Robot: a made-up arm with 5 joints.
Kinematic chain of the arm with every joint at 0, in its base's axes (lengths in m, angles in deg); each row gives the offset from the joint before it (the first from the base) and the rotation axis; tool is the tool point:
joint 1: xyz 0 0 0.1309 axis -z
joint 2: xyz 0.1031 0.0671 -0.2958 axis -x
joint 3: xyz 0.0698 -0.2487 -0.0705 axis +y
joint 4: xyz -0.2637 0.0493 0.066 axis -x
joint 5: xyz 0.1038 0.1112 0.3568 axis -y
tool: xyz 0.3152 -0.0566 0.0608
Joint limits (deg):
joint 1: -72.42..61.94
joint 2: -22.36..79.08
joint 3: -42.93..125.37
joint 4: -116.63..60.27
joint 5: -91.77..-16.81
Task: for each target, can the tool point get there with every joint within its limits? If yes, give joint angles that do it. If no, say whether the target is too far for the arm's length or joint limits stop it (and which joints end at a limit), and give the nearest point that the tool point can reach.
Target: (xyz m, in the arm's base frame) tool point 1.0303 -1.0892 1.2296
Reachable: no: too far | nearest point 0.3455 -0.3652 0.2622 | short by 1.389 m
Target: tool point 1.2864 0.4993 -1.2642
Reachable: no: too far | nearest point 0.4840 0.1878 -0.5656 | short by 1.109 m
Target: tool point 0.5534 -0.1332 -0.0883
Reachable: yes | joints -38.71 34.31 91.28 -78.07 -23.21
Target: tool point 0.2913 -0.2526 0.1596
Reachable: yes | joints -9.26 18.53 -18.65 -67.98 -22.96
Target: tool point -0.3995 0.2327 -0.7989
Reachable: no: joint limits stop it (at a limit: joint 1, joint 2, joint 3, joint 5) | nearest point -0.1498 0.3673 -0.4771 | short by 0.429 m
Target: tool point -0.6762 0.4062 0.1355
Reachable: no: joint limits stop it (at a limit: joint 1, joint 2, joint 5) | nearest point -0.3091 0.2848 0.0807 | short by 0.391 m
